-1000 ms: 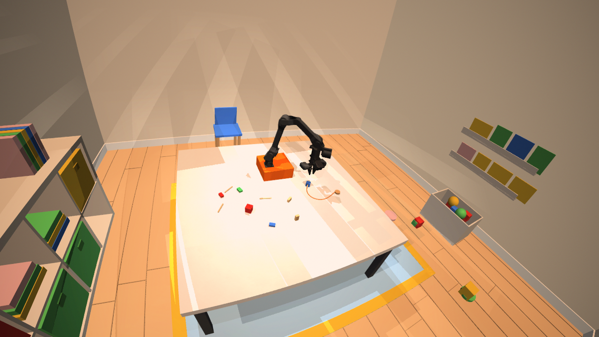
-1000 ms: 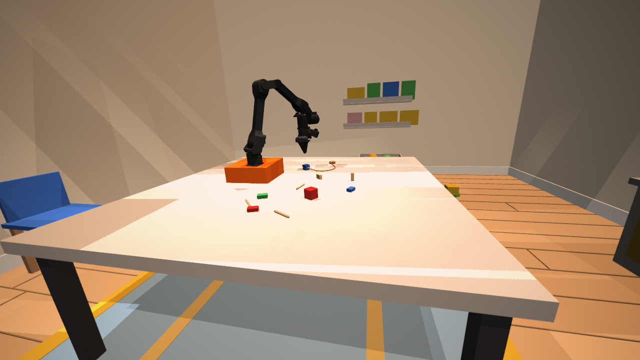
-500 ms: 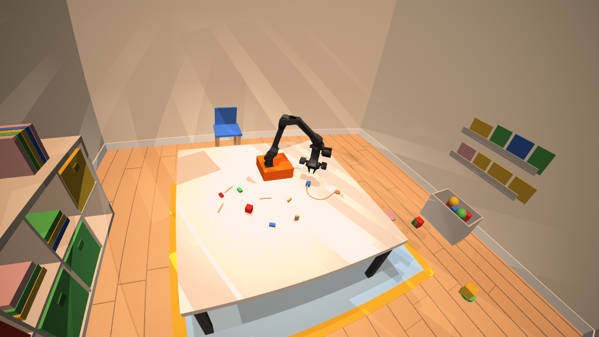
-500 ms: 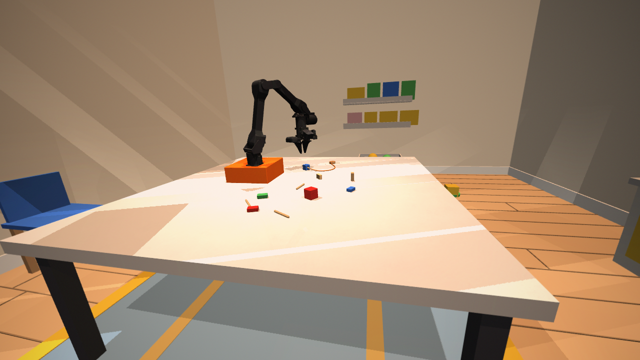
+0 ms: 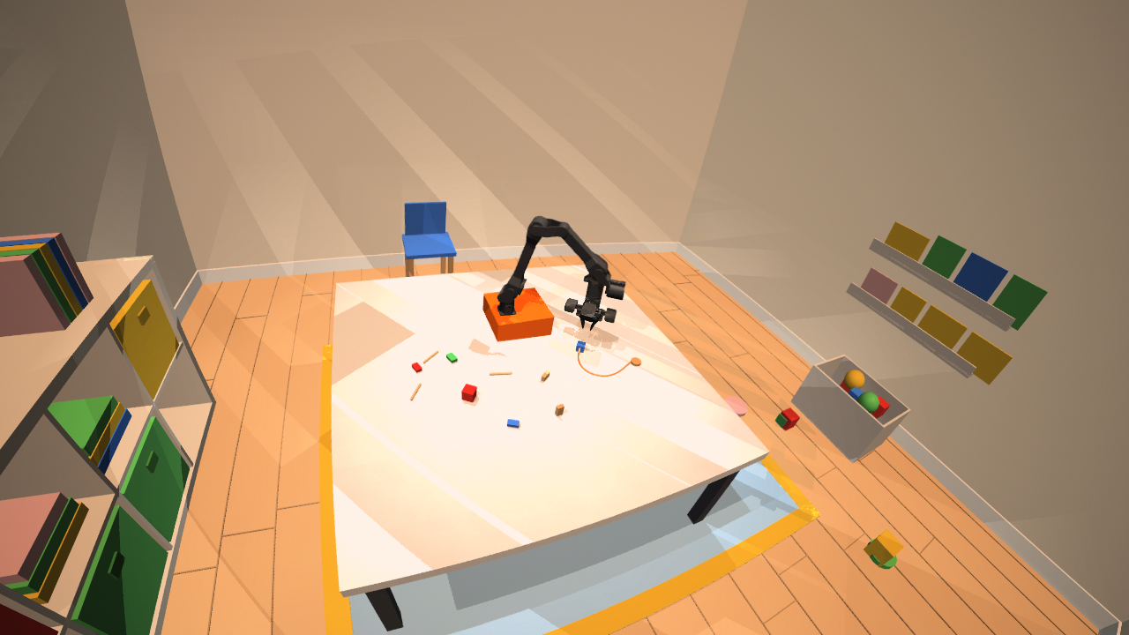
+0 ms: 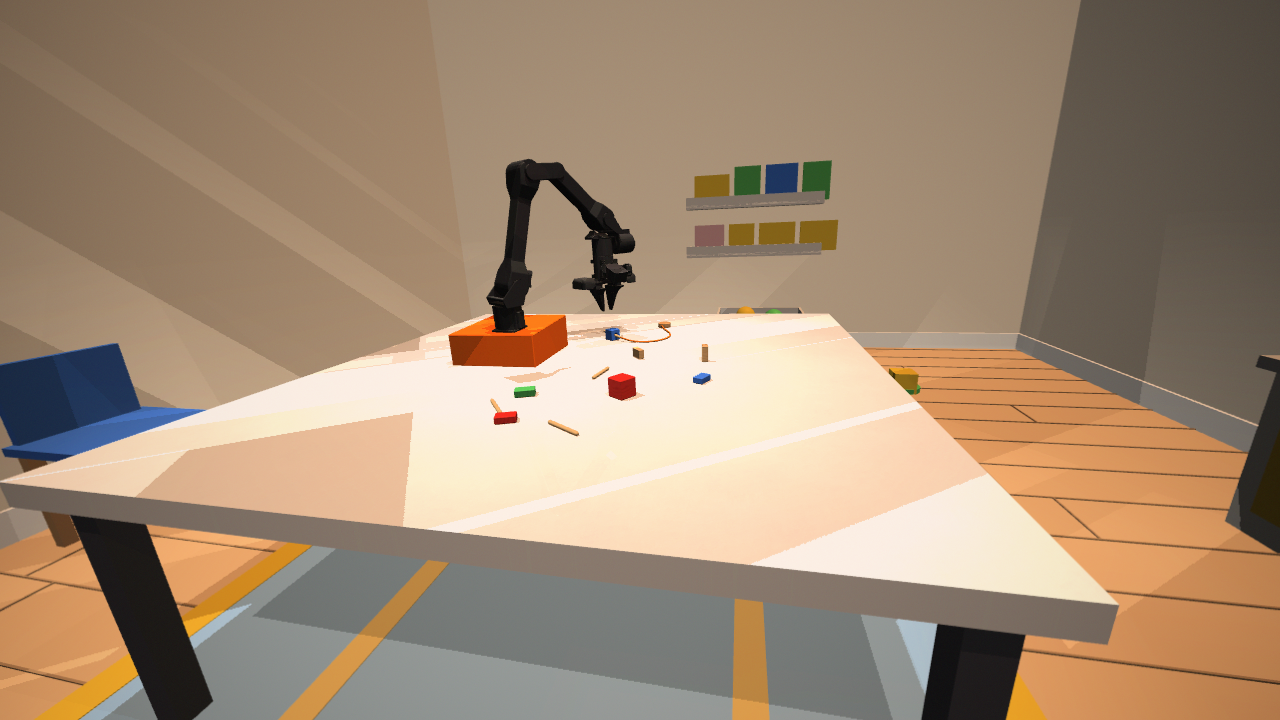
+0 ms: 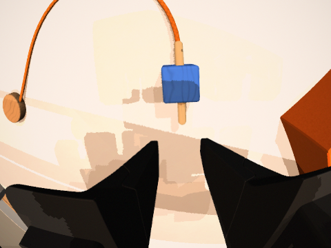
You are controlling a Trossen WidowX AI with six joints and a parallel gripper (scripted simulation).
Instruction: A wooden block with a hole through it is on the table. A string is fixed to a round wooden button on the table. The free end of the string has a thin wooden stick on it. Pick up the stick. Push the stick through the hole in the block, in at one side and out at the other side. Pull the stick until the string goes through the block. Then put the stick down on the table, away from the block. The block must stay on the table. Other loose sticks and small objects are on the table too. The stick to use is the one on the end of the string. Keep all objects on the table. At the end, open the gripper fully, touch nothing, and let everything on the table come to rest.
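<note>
Right now my gripper tip is 7 cm above the blue cube, 2 cm to the left of it and 2 cm short of it. Round my gripper tip: thin wooden stick: 7 cm below, 3 cm to the right, 3 cm ahead; round wooden button: 17 cm to the left, 13 cm ahead, 7 cm below; flat blue piece: 35 cm to the right, 34 cm ahead, 7 cm below.
</note>
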